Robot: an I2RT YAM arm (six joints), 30 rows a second.
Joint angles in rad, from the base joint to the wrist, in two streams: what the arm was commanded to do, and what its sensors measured. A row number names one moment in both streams.
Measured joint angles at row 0: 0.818 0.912 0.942 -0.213 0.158 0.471
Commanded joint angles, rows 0 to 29: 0.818 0.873 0.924 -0.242 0.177 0.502; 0.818 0.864 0.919 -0.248 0.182 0.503; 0.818 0.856 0.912 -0.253 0.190 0.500; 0.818 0.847 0.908 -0.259 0.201 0.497; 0.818 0.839 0.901 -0.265 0.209 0.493; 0.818 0.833 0.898 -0.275 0.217 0.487; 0.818 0.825 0.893 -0.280 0.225 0.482; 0.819 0.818 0.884 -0.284 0.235 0.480; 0.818 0.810 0.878 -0.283 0.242 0.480; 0.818 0.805 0.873 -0.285 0.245 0.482; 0.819 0.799 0.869 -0.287 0.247 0.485; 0.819 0.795 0.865 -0.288 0.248 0.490; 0.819 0.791 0.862 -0.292 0.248 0.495; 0.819 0.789 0.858 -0.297 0.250 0.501; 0.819 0.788 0.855 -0.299 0.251 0.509; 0.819 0.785 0.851 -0.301 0.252 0.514; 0.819 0.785 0.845 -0.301 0.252 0.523; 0.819 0.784 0.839 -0.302 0.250 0.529; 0.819 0.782 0.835 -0.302 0.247 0.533; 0.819 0.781 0.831 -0.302 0.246 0.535; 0.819 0.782 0.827 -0.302 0.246 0.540; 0.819 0.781 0.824 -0.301 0.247 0.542; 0.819 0.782 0.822 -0.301 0.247 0.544; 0.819 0.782 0.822 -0.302 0.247 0.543; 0.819 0.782 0.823 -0.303 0.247 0.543; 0.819 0.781 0.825 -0.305 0.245 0.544; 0.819 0.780 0.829 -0.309 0.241 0.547; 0.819 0.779 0.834 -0.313 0.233 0.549; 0.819 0.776 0.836 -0.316 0.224 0.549; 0.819 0.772 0.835 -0.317 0.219 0.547
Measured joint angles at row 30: 0.818 0.791 0.836 -0.300 0.228 0.532
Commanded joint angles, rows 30 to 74: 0.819 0.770 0.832 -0.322 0.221 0.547; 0.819 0.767 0.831 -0.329 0.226 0.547; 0.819 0.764 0.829 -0.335 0.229 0.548; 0.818 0.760 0.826 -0.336 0.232 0.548; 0.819 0.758 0.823 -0.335 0.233 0.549; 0.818 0.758 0.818 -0.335 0.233 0.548; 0.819 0.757 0.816 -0.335 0.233 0.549; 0.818 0.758 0.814 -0.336 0.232 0.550; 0.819 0.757 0.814 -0.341 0.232 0.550; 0.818 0.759 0.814 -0.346 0.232 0.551; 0.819 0.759 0.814 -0.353 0.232 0.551; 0.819 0.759 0.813 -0.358 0.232 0.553; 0.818 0.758 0.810 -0.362 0.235 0.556; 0.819 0.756 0.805 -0.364 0.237 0.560; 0.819 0.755 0.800 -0.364 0.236 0.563; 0.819 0.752 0.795 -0.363 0.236 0.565; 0.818 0.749 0.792 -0.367 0.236 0.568; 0.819 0.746 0.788 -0.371 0.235 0.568; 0.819 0.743 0.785 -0.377 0.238 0.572; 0.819 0.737 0.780 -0.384 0.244 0.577; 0.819 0.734 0.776 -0.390 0.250 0.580; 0.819 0.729 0.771 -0.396 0.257 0.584; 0.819 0.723 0.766 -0.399 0.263 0.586; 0.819 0.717 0.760 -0.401 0.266 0.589; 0.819 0.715 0.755 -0.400 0.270 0.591; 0.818 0.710 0.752 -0.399 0.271 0.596; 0.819 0.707 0.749 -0.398 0.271 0.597; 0.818 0.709 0.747 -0.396 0.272 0.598; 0.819 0.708 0.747 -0.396 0.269 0.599; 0.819 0.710 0.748 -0.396 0.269 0.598; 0.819 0.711 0.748 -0.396 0.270 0.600; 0.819 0.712 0.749 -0.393 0.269 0.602; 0.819 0.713 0.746 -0.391 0.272 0.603; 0.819 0.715 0.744 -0.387 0.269 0.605; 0.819 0.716 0.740 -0.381 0.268 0.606; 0.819 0.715 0.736 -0.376 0.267 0.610; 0.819 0.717 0.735 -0.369 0.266 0.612; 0.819 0.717 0.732 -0.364 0.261 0.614; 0.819 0.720 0.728 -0.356 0.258 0.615; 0.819 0.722 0.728 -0.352 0.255 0.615; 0.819 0.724 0.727 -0.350 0.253 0.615; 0.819 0.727 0.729 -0.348 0.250 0.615; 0.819 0.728 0.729 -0.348 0.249 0.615; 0.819 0.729 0.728 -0.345 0.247 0.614; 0.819 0.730 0.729 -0.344 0.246 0.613
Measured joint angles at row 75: 0.818 0.728 0.744 -0.360 0.250 0.603
